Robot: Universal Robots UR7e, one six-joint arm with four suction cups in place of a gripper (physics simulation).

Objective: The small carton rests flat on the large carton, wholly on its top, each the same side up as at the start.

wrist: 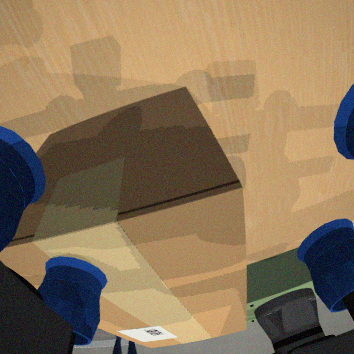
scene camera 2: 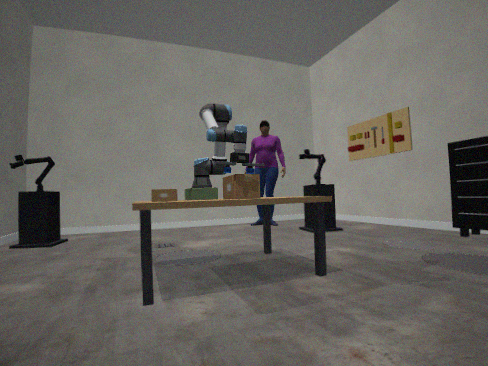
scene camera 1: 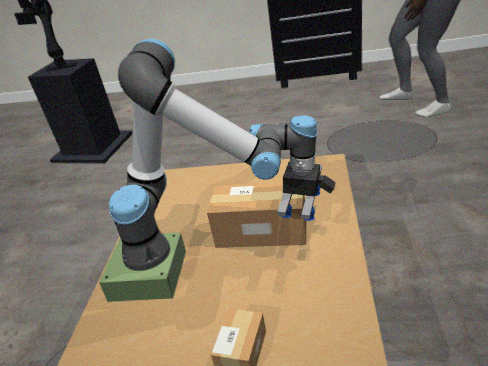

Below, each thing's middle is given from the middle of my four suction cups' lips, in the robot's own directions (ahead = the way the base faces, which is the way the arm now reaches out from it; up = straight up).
My suction cup is now 16 cm past the large carton (scene camera 1: 245, 215), 9 cm above it and 4 cm to the right of it. The rest, counted from my suction cup: small carton (scene camera 1: 241, 330): 45 cm to the right, 13 cm below, 10 cm behind.
